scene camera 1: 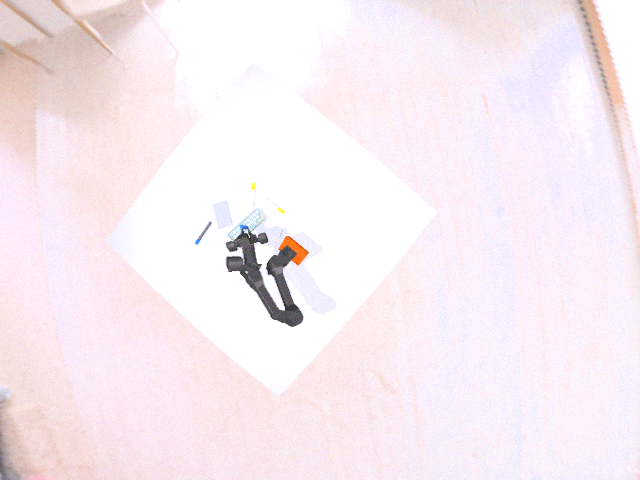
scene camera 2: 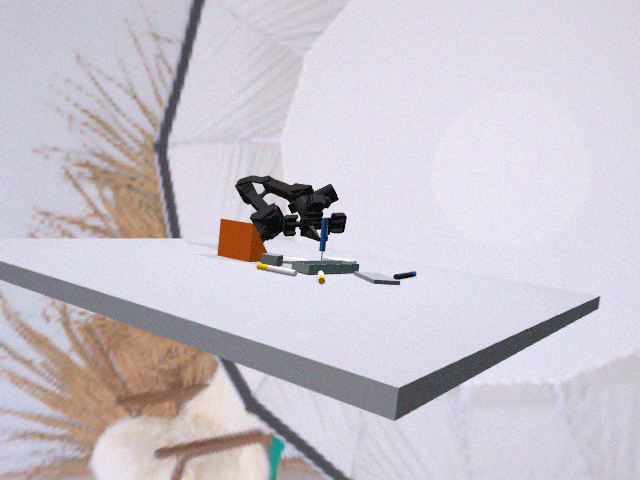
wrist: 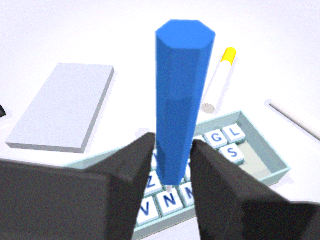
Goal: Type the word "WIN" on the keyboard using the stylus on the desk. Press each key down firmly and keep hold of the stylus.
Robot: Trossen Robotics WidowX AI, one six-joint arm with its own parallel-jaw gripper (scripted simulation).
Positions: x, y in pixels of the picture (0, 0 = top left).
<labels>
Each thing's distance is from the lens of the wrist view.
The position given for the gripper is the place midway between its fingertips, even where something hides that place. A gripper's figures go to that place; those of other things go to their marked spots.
gripper [wrist: 172, 143]: 0.11 m
blue stylus [wrist: 183, 48]: 0.06 m
flat grey block [wrist: 61, 117]: 0.25 m
yellow-capped marker [wrist: 211, 99]: 0.24 m
The marked spots on the blue stylus and the yellow-capped marker are 0.18 m apart.
</labels>
